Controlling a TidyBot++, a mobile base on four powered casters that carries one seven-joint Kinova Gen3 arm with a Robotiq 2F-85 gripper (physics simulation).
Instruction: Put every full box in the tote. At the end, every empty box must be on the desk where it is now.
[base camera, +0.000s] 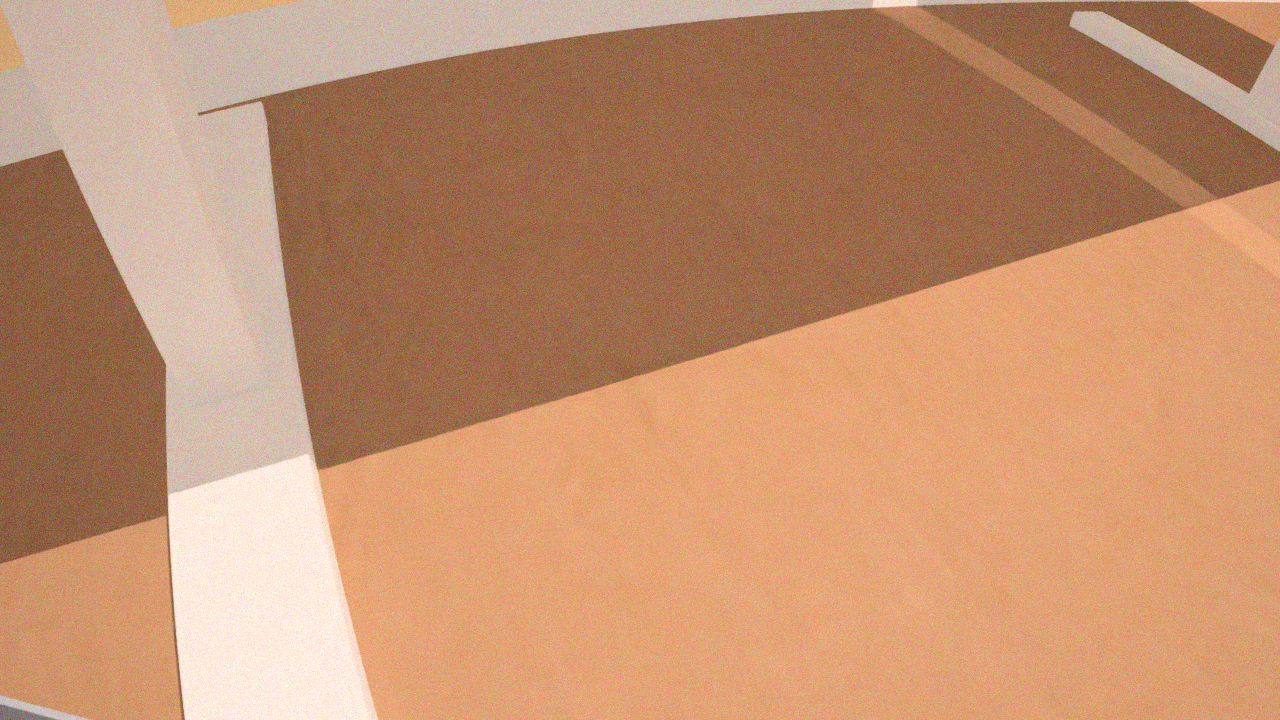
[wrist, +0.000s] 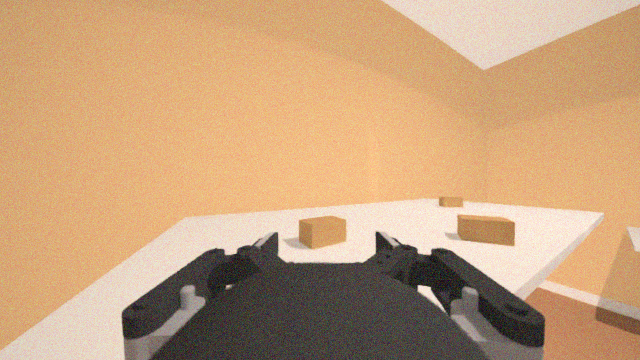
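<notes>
My gripper (wrist: 326, 242) is open and empty in the wrist view, level above the white desk (wrist: 240, 235). A brown box (wrist: 322, 232) stands on the desk beyond the fingertips, seen between them. A second brown box (wrist: 486, 230) stands farther right, near the desk's right edge. A third, smaller-looking brown box (wrist: 451, 202) is at the far end. All three look closed from here; whether each is full or empty cannot be told. The tote does not show in either view.
In the base view a white desk leg and foot (base camera: 259, 573) stand at the left, close by on the brown floor (base camera: 760, 501). Another white foot bar (base camera: 1172, 76) is at the far right. In the wrist view, orange walls (wrist: 250, 125) stand behind the desk.
</notes>
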